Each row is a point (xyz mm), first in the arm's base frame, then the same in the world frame.
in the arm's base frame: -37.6 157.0 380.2
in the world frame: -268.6 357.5 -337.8
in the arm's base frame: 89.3 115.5 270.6
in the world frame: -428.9 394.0 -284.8
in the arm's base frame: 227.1 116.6 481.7
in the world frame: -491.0 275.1 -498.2
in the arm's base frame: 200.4 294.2 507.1
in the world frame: -411.5 401.9 -600.8
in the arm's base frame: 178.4 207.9 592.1
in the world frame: -388.8 281.2 -609.6
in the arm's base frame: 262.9 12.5 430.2
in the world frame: -567.1 223.3 -418.9
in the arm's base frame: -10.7 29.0 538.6
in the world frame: -279.6 161.6 -398.9
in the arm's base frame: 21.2 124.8 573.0
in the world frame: -272.8 219.6 -488.2
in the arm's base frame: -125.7 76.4 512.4
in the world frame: -169.6 210.8 -358.4
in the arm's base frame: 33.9 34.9 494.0
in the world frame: -332.3 194.6 -386.6
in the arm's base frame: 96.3 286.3 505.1
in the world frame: -319.0 392.7 -553.4
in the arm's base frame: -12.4 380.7 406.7
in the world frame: -224.0 522.7 -486.4
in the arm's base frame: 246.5 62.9 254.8
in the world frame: -591.6 367.2 -308.1
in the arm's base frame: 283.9 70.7 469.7
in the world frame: -558.9 247.5 -487.7
